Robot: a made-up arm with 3 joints. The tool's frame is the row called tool.
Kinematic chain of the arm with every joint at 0, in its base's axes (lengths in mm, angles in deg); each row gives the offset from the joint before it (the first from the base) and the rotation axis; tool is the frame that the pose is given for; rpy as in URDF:
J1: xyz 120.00 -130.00 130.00 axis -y
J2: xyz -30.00 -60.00 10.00 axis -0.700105 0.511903 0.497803
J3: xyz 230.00 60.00 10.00 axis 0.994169 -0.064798 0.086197
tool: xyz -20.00 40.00 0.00 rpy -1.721 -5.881 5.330
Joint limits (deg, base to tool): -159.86..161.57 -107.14..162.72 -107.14..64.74
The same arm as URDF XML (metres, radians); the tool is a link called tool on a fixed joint. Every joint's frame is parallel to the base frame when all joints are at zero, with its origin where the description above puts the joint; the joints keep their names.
<robot name="arm">
  <joint name="tool_fixed" type="fixed">
    <parent link="link3"/>
    <child link="tool"/>
    <origin xyz="-0.02 0.04 0" rpy="-0.03 -0.1026 0.093"/>
  </joint>
  <joint name="J3" type="revolute">
    <parent link="link2"/>
    <child link="link3"/>
    <origin xyz="0.23 0.06 0.01"/>
    <axis xyz="0.994169 -0.064798 0.086197"/>
    <limit lower="-1.8699" upper="1.1299"/>
  </joint>
  <joint name="J2" type="revolute">
    <parent link="link1"/>
    <child link="link2"/>
    <origin xyz="-0.03 -0.06 0.01"/>
    <axis xyz="-0.700105 0.511903 0.497803"/>
    <limit lower="-1.8699" upper="2.84"/>
  </joint>
  <joint name="J1" type="revolute">
    <parent link="base"/>
    <child link="link1"/>
    <origin xyz="0.12 -0.13 0.13"/>
    <axis xyz="0 -1 0"/>
    <limit lower="-2.7901" upper="2.8199"/>
  </joint>
  <link name="base"/>
  <link name="link1"/>
  <link name="link2"/>
  <link name="link3"/>
  <link name="tool"/>
</robot>

